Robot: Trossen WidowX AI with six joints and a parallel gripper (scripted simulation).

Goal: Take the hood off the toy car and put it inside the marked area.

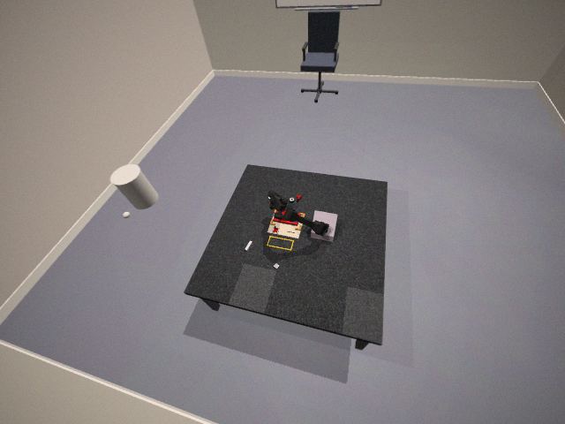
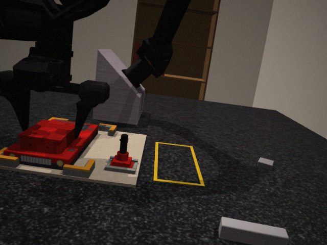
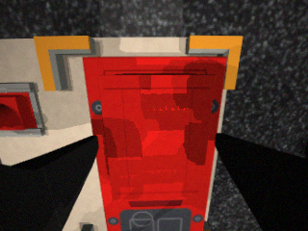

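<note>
Now: gripper tip right at the hood. The rest, counted from my gripper tip: white bar: 15 cm ahead, 32 cm to the left, 3 cm below.
</note>
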